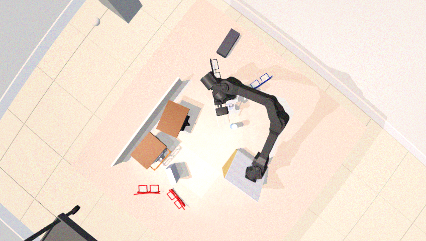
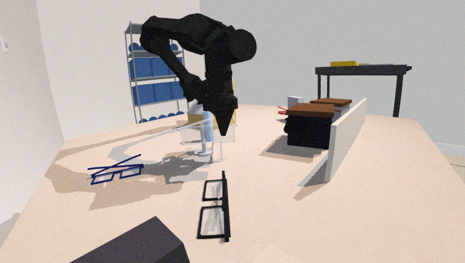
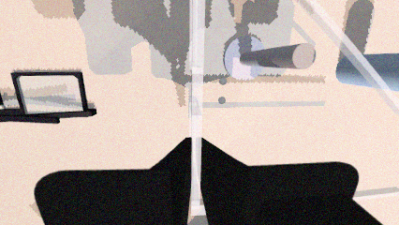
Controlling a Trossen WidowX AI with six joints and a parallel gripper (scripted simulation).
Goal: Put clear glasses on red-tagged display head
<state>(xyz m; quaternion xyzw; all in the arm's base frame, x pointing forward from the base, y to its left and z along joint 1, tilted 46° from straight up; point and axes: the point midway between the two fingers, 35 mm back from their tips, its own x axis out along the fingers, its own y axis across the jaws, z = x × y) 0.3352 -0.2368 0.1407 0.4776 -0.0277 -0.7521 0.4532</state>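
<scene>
My gripper tip is now 6 cm past the clear glasses, 3 cm to the right of it and 1 cm below it. The rest, counted from my gripper tip: light blue post (15 cm behind, 9 cm to the left, 1 cm below); dark display head (21 cm to the left, 13 cm ahead, 1 cm below); white peg stand (7 cm behind, 4 cm below).
</scene>
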